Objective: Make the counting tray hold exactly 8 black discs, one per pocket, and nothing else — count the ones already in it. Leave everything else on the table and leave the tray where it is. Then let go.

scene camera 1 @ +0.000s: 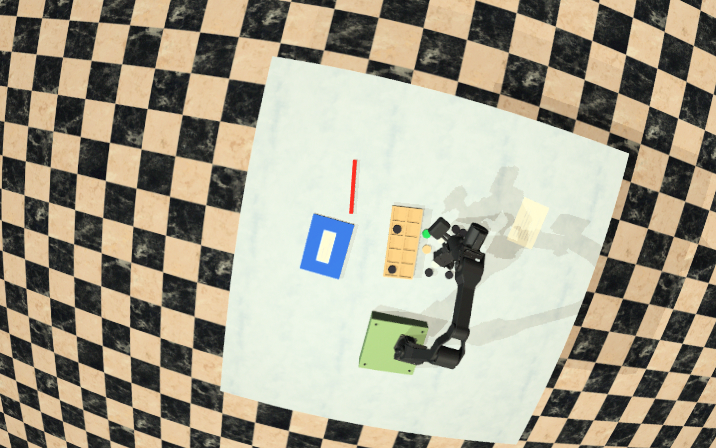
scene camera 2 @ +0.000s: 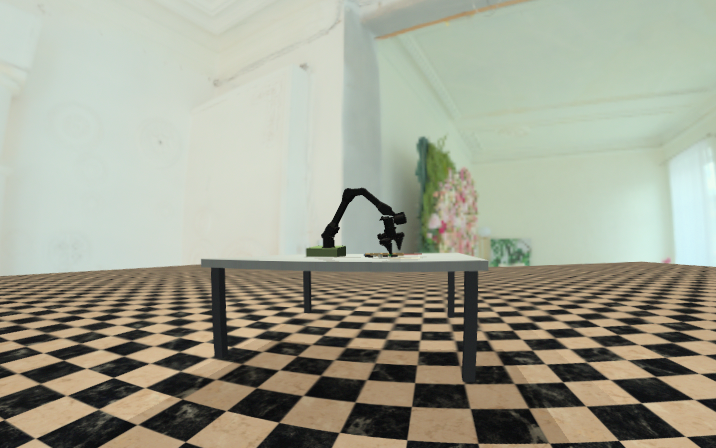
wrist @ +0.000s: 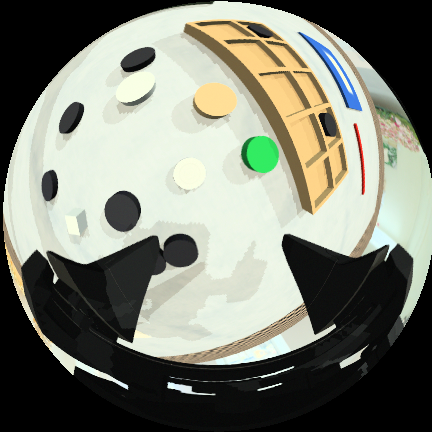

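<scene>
The tan counting tray has two columns of pockets. One black disc lies in an end pocket and another black disc in a pocket nearer the other end; the other pockets look empty. Several loose black discs lie beside the tray, including these in the wrist view: one disc, a second disc, a third disc and one by the left finger. Another there is partly hidden behind that finger. My gripper is open and empty, low over the table beside the tray.
A green disc, a tan disc, two white discs and a small white block lie near the tray. Beyond it are a blue rectangle and a red bar.
</scene>
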